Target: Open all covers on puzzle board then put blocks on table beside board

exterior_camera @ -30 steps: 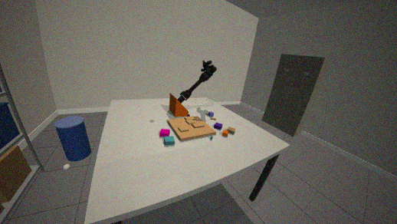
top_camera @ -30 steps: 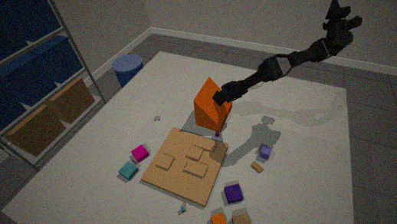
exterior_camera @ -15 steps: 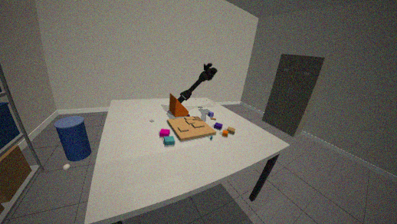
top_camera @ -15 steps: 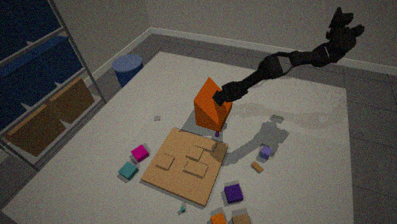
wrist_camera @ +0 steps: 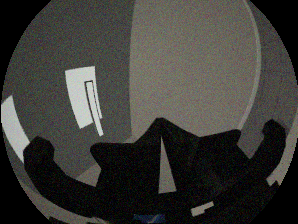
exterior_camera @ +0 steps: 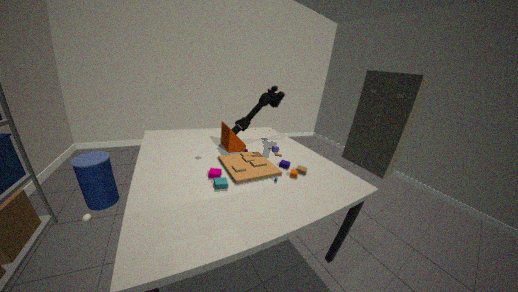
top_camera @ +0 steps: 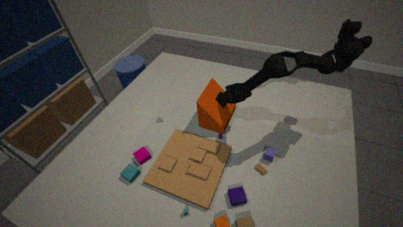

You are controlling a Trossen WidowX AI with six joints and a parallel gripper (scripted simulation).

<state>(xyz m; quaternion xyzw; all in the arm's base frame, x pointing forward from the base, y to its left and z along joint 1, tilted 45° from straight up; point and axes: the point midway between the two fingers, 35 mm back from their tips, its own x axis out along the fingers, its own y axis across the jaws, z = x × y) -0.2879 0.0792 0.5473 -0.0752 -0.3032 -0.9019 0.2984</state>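
Now: gripper tip 720 mm short of the purple block, 210 mm to the left of it and 430 mm above it. From my gripper tip the other things lie so: orange block: 840 mm ahead, 230 mm to the right, 430 mm below; then lilac block: 490 mm ahead, 140 mm to the right, 430 mm below; then grey piece: 500 mm ahead, 730 mm to the right, 440 mm below.
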